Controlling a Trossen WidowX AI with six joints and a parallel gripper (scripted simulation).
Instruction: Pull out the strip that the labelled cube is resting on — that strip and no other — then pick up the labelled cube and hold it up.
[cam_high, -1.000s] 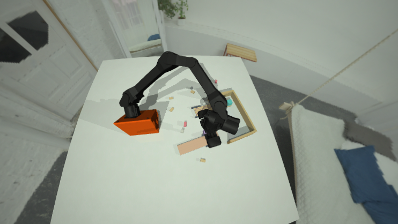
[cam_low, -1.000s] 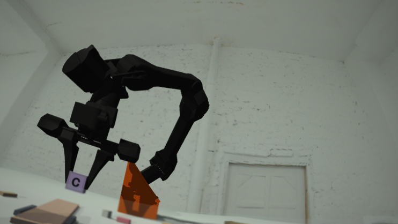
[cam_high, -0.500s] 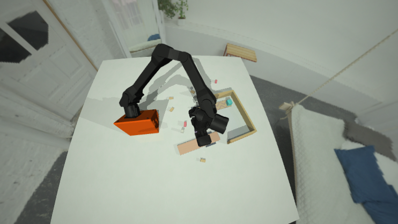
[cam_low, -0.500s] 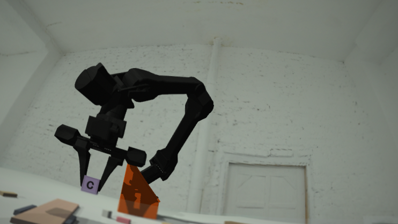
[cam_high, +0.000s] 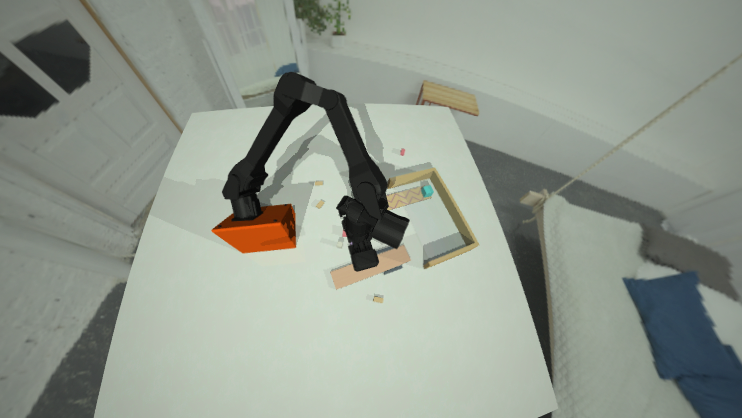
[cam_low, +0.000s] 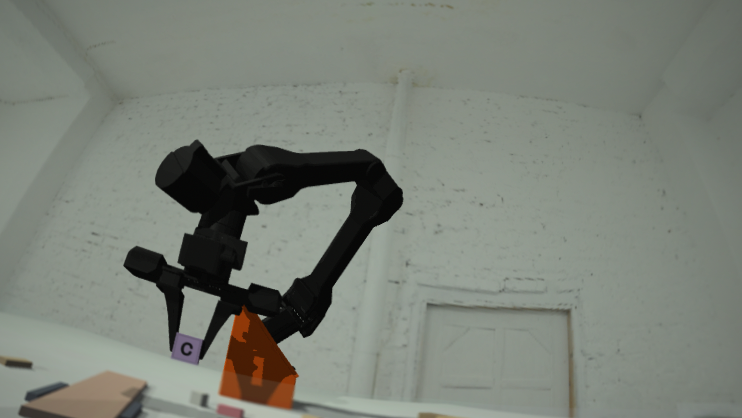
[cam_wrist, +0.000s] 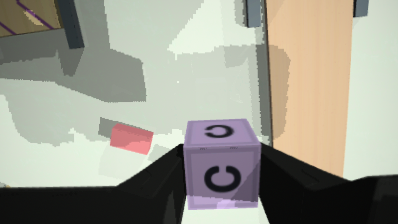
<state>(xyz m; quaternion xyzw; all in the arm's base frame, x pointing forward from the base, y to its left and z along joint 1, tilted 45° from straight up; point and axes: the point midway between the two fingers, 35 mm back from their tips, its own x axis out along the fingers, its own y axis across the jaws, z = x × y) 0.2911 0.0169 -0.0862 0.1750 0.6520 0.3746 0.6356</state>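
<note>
Right now my gripper tip is 60 mm to the left of the peach-coloured strip, 60 mm above it and 50 mm short of it. The rest, counted from my gripper tip: cube 10 mm above; grey ball 330 mm to the left, 50 mm below, 10 mm ahead.
</note>
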